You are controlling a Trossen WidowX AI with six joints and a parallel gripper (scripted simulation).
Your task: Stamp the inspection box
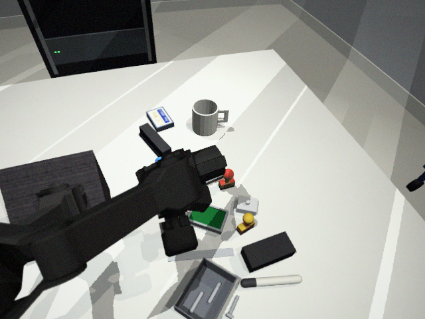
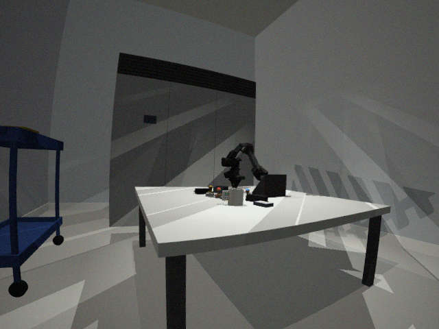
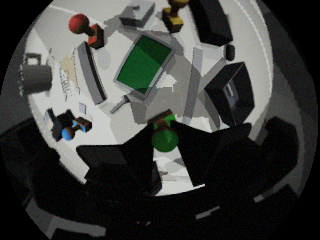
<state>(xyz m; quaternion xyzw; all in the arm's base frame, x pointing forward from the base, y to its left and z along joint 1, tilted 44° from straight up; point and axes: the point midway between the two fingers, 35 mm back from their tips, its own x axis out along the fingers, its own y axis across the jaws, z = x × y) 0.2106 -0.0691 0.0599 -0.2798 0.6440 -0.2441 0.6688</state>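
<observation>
My gripper tip is 90 mm short of the green ink pad, 40 mm above it and 20 mm to the right of it. From my gripper tip the other things lie so: green-knobbed stamp (right at my gripper tip); then tray (150 mm to the right, 30 mm below, 30 mm ahead); then grey bar (120 mm to the left, 100 mm ahead, 40 mm below).
</observation>
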